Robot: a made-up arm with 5 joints.
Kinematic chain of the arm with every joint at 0, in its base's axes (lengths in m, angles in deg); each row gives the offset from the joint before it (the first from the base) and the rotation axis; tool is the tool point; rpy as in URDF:
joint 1: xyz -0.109 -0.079 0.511 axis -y
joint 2: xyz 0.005 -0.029 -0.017 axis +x
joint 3: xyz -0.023 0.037 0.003 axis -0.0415 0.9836 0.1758
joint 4: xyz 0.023 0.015 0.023 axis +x
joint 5: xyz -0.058 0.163 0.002 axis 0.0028 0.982 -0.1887
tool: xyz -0.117 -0.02 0.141 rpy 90 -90 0
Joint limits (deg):
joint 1: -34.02..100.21
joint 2: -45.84..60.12
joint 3: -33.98..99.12
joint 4: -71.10..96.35
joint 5: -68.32..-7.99
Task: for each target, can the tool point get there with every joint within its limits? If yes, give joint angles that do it. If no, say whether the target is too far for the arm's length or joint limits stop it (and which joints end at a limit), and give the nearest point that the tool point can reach.
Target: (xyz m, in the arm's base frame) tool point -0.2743 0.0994 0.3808
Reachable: yes | joints 52.36 -5.84 24.76 -40.12 -21.45
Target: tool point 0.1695 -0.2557 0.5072
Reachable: no: joint limits stop it (at a limit: joint 1, joint 2, joint 5) | nearest point 0.1202 -0.2256 0.5144 | short by 0.058 m
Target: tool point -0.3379 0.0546 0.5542
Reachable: yes | joints -16.52 9.47 1.79 -46.72 -41.42
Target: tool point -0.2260 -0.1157 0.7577
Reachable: yes | joints 15.22 29.58 50.54 20.81 -24.53
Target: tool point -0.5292 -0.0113 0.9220
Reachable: no: too far | nearest point -0.3205 -0.0553 0.7178 | short by 0.295 m
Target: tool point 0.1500 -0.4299 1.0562
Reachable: no: too far | nearest point -0.0082 -0.2319 0.7451 | short by 0.401 m
